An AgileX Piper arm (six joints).
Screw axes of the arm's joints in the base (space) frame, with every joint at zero. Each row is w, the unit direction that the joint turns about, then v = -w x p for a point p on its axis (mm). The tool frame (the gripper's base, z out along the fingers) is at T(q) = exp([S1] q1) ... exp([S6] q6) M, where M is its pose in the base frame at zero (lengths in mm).
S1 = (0, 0, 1, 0, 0, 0)
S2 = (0, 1, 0, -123, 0, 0)
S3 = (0, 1, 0, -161.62, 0, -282.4)
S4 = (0.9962, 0, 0.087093, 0, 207.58, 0)
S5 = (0, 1, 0, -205.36, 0, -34.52)
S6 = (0.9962, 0, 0.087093, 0, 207.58, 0)
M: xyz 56.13 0 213.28 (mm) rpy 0 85.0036 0 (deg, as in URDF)
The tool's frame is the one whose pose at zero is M.
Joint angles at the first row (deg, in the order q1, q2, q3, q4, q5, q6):
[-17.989, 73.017, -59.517, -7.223, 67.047, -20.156]
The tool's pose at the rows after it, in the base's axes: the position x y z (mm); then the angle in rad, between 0 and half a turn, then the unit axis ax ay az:
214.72, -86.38, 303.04, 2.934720, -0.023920, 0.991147, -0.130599
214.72, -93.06, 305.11, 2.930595, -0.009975, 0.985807, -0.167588
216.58, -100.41, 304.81, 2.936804, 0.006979, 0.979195, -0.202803
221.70, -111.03, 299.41, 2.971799, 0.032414, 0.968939, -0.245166
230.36, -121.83, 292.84, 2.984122, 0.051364, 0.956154, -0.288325
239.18, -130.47, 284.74, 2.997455, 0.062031, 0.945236, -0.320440
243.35, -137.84, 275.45, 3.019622, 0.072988, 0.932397, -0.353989
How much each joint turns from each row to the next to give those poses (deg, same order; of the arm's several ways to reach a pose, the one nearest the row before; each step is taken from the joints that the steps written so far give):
[0.000, 0.000, 0.001, -3.806, -1.490, 2.569]
[0.001, -0.001, -0.001, -4.676, -1.205, 3.130]
[0.000, 0.702, -0.001, -4.895, -0.977, 3.759]
[0.000, 2.211, 0.000, -6.660, -0.365, 5.746]
[-0.001, 2.689, 0.003, -6.778, -1.574, 5.923]
[-0.001, 2.781, -0.001, -5.442, -1.199, 4.823]
[0.000, 2.168, 0.898, -5.843, -0.396, 5.301]

